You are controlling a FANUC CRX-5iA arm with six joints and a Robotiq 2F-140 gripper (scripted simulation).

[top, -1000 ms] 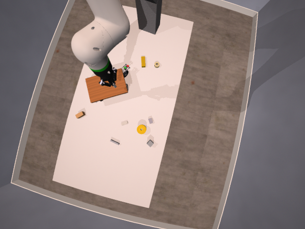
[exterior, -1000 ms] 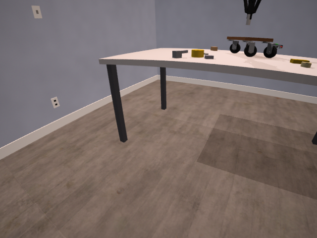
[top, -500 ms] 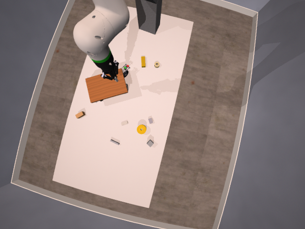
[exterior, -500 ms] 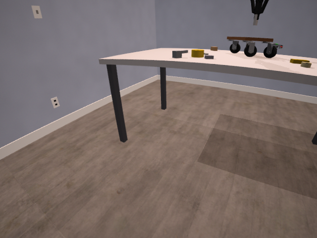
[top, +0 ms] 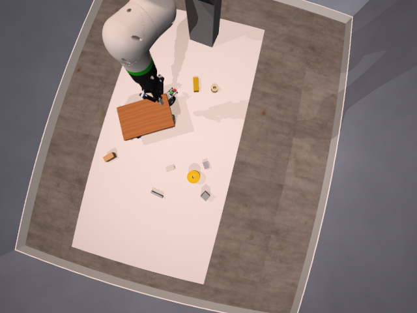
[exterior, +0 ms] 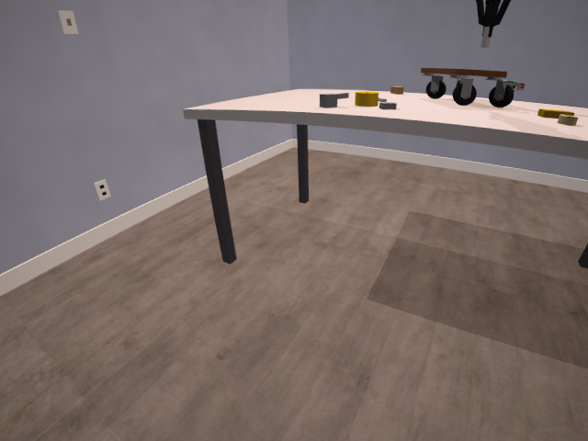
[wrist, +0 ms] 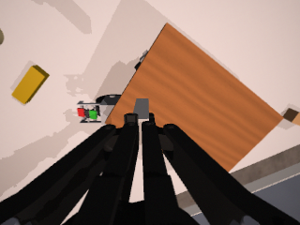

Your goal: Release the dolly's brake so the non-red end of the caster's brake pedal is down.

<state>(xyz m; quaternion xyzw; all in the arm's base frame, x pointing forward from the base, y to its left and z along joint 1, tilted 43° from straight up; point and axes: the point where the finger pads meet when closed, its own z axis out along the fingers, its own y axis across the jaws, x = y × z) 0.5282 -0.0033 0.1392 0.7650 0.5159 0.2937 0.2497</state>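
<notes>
My gripper is now 150 mm above the brake pedal, 120 mm past it and 10 mm to the left of it. The rest, counted from my hand: yellow bar 250 mm behind, 220 mm below, 90 mm to the left; grey bar 500 mm ahead, 220 mm below, 90 mm to the left; tan block 380 mm ahead, 280 mm to the right, 220 mm below.
</notes>
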